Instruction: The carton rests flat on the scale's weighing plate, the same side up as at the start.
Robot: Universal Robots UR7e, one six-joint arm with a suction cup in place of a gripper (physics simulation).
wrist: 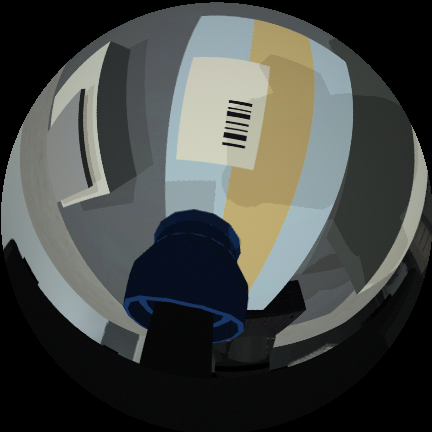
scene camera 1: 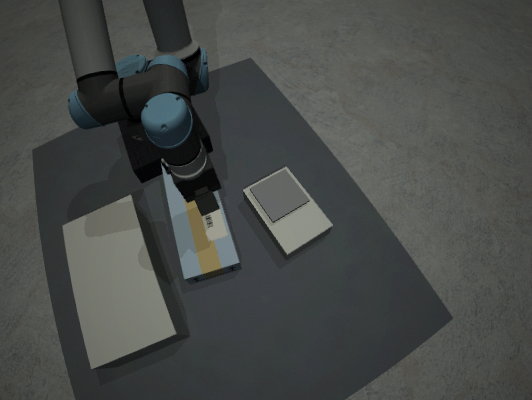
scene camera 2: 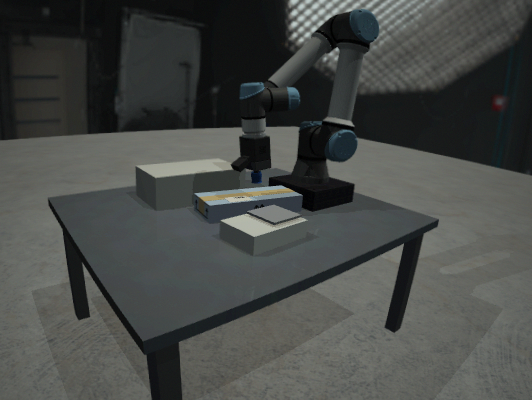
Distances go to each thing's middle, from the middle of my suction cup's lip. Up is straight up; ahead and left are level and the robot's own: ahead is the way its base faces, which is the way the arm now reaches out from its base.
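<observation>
The large cream block (scene camera 1: 127, 309) is 12 cm ahead of my suction cup, 27 cm to the right of it and 7 cm below it. And the cream scale (scene camera 1: 291, 218), that's 18 cm to the left of my suction cup, 9 cm ahead of it and 9 cm below it.
</observation>
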